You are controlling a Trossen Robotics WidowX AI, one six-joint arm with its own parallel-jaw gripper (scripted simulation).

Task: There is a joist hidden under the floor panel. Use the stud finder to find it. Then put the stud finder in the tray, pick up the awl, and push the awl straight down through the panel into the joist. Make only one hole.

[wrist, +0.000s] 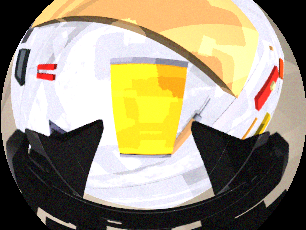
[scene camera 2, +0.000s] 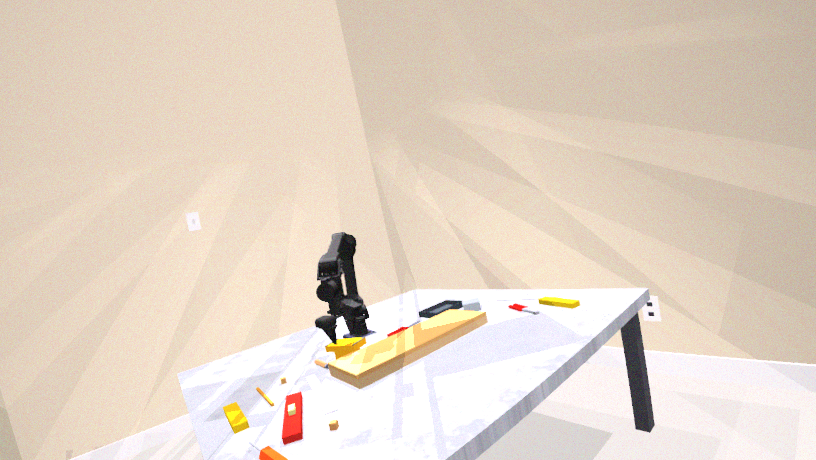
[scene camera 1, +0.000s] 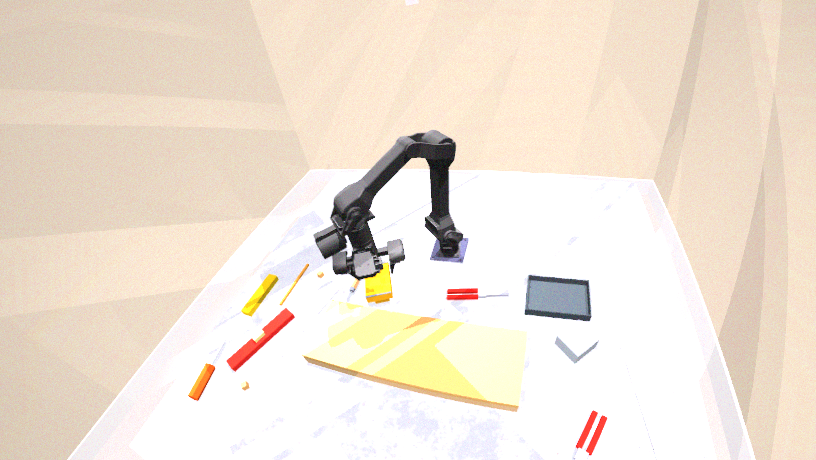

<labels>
my gripper: wrist; scene camera 2; scene camera 1 375, 276
same spot on my gripper: point(scene camera 2: 349, 320) = point(wrist: 78, 157)
</labels>
